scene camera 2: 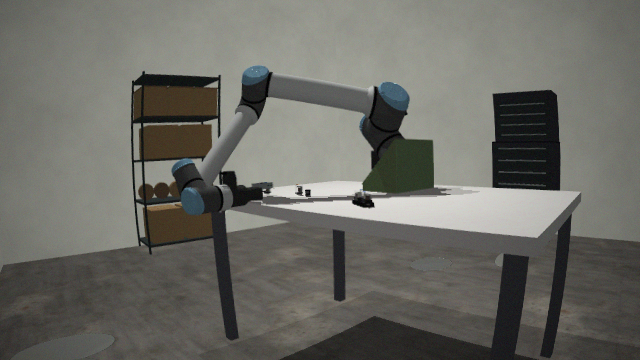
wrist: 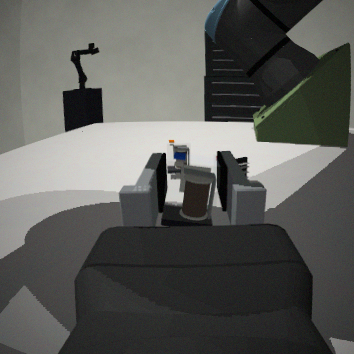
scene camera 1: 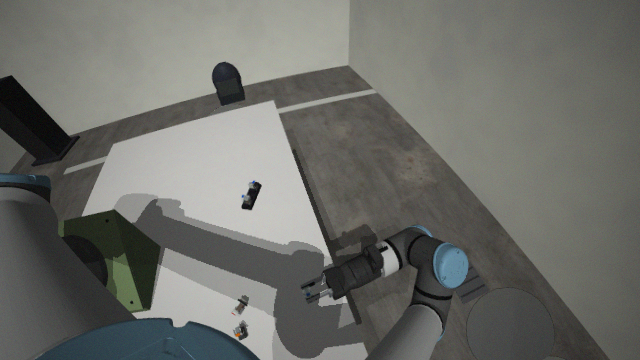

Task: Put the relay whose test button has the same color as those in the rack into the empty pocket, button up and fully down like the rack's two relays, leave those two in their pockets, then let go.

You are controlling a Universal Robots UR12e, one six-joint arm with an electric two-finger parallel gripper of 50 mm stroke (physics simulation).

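Places are measured from the arm's base along level axes (x ahead, y left, z up), in metres.
Pixels of known places: gripper, fingertip midpoint: (scene camera 2: 269, 185) (wrist: 191, 169) (scene camera 1: 303, 294); arm's base, link origin: (scene camera 2: 401, 160) (wrist: 292, 83).
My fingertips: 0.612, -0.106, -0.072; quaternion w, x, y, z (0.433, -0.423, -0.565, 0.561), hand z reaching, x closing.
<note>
Ahead of a thing's pixels: the offset from my fingertips to its middle, as dx, dy, dz. Level surfaces: height alone.
My gripper (scene camera 1: 306, 293) (scene camera 2: 268, 187) (wrist: 191, 169) is level, near the table edge, shut on a relay. The held relay @(+0.010, +0.002, -0.011) (scene camera 1: 308, 294) (wrist: 196, 196) has a brown coil, a blue button and, lower in the wrist view, a black base. The black rack @(-0.149, +0.369, -0.046) (scene camera 1: 255, 193) (scene camera 2: 364, 202) lies away from the gripper, with two blue-button relays in it; its empty pocket is too small to make out. A relay with an orange button @(-0.170, -0.062, -0.035) (scene camera 1: 238, 335) (wrist: 171, 141) and another loose relay @(-0.174, +0.001, -0.043) (scene camera 1: 241, 305) with a red spot lie on the table; the right finger partly hides the latter in the wrist view.
The white table @(dz -0.057) (scene camera 1: 200, 145) (scene camera 2: 475, 210) bears a green wedge-shaped mount (scene camera 1: 142, 260) (scene camera 2: 417, 165) (wrist: 320, 110) at the arm's base. The arm's shadow crosses the table. A shelf unit (scene camera 2: 176, 120) and a black drawer cabinet (scene camera 2: 525, 120) stand beyond it.
</note>
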